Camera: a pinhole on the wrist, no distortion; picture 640 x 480 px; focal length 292.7 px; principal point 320.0 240.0 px. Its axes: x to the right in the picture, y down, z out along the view. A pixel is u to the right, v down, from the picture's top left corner.
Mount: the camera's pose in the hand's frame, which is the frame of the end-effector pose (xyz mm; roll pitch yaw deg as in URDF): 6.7 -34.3 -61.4 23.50 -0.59 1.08
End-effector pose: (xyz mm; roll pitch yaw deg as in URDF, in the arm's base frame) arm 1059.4 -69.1 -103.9 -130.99 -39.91 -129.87
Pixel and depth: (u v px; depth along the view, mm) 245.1 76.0 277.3
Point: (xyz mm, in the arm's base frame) 1364.9 -152.1 -41.7
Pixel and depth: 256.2 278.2 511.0
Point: 1391.7 -363.9 -286.6
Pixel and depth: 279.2 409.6 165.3
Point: 1118.7 -162.1 -172.9
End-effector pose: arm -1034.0 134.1 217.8 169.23 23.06 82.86
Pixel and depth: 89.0 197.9 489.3
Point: -1324.8 -340.7 -6.7
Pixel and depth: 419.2 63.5 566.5
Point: -1526.6 218.2 -253.1
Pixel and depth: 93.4 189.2 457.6
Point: -1320.7 -298.5 10.8
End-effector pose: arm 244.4 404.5 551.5 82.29 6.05 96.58
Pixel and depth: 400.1 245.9 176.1
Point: 353.0 462.4 460.5
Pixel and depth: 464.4 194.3 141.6
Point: 310.9 478.3 443.3
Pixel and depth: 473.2 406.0 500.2
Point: 714.4 731.0 623.2
